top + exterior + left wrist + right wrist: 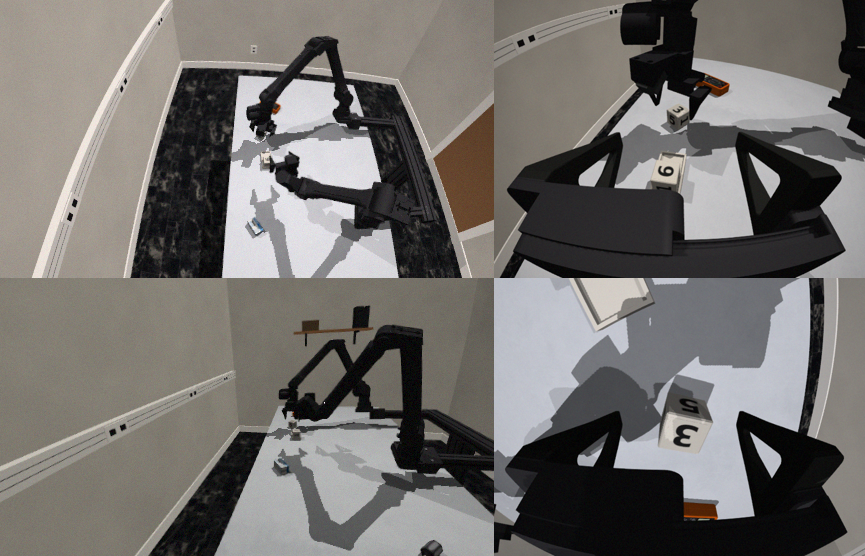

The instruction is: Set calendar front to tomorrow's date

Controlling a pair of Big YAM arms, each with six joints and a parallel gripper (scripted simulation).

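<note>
My right hand is 30 mm past the cream tray, 130 mm to the right of it and 60 mm above it. The rest, counted from my right hand: orange multimeter: 60 mm behind, 260 mm to the right, 50 mm below.
</note>
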